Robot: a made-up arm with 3 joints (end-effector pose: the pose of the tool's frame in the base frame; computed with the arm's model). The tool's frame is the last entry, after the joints.
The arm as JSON. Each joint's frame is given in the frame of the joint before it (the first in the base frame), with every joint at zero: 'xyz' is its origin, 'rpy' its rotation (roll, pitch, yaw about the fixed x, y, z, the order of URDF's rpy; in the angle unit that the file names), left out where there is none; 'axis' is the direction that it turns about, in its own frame. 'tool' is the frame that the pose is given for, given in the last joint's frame.
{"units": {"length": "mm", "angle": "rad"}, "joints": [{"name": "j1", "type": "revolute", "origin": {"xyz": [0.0, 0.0, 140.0]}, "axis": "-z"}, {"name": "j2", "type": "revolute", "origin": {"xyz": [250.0, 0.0, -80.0]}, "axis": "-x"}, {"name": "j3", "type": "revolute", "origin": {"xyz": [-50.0, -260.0, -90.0]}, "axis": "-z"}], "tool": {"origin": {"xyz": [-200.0, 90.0, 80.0]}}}
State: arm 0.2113 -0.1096 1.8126
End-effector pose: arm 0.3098 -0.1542 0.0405 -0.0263 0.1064 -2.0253
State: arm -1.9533 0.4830 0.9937
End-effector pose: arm -0.0222 0.1703 0.0712 -0.2787 -0.3998 1.0164
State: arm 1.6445 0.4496 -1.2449
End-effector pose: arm -0.3859 -0.0224 0.2338 -0.1533 0.4244 -0.4327
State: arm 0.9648 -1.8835 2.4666
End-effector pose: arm 0.2946 -0.2976 -0.1323 -1.9634 0.6368 1.9354
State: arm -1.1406 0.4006 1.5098
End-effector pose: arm 0.1653 0.2296 0.0722 -0.0258 -0.3998 -0.3640
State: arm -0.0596 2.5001 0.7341
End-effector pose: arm 0.1091 0.0480 0.1034 -2.6353 -0.4125 0.6856
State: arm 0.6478 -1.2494 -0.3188
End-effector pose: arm -0.0540 -0.0412 -0.1682 1.2336 -0.3019 -0.5439
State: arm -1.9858 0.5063 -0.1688
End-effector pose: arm 0.1734 0.0630 0.1506 -0.5003 0.0816 2.1338
